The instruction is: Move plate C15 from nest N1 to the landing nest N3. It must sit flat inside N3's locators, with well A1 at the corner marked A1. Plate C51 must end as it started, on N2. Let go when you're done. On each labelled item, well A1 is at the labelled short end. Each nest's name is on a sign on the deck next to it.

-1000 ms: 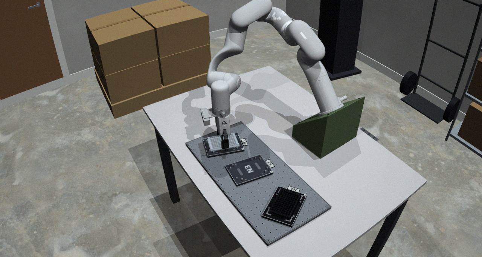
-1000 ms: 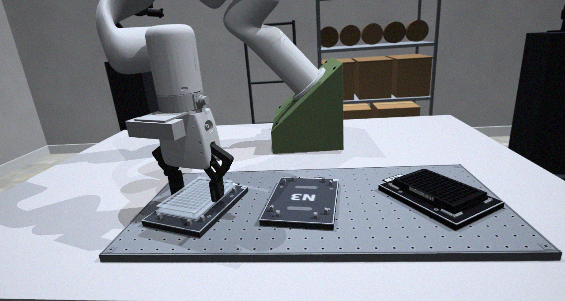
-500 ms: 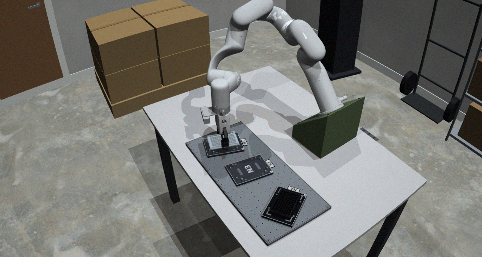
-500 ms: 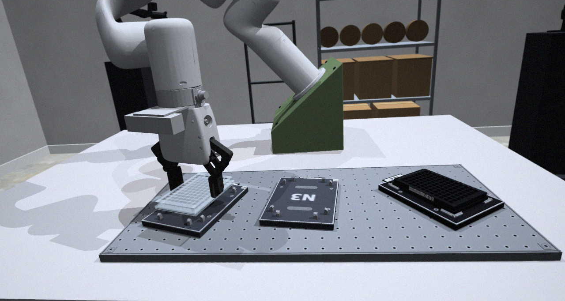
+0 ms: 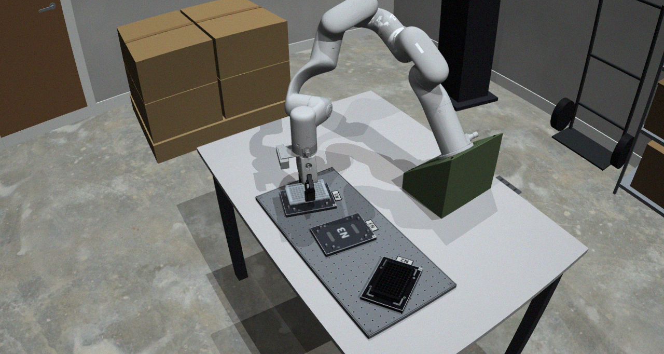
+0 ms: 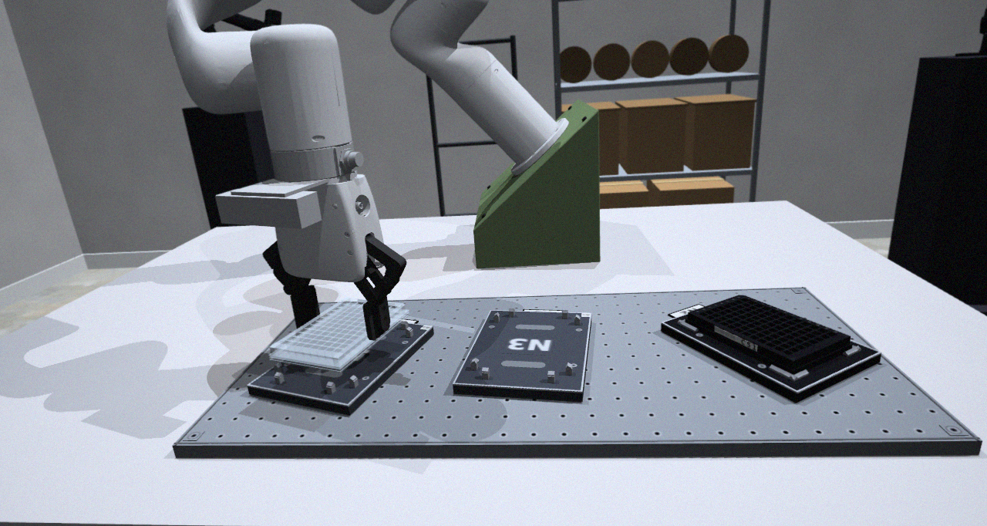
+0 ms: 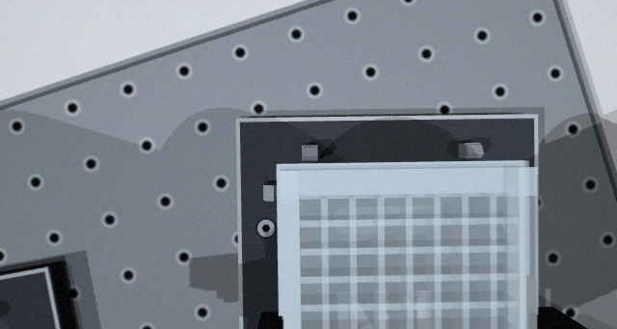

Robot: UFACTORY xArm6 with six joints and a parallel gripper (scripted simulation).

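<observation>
My gripper is now 4 cm above the nest N1. The rest, counted from my hand: black plate C51: 43 cm to the left, 7 cm behind, 3 cm below; then clear plate C15: 1 cm below; then nest N3: 19 cm to the left, 4 cm below, 3 cm behind.
</observation>
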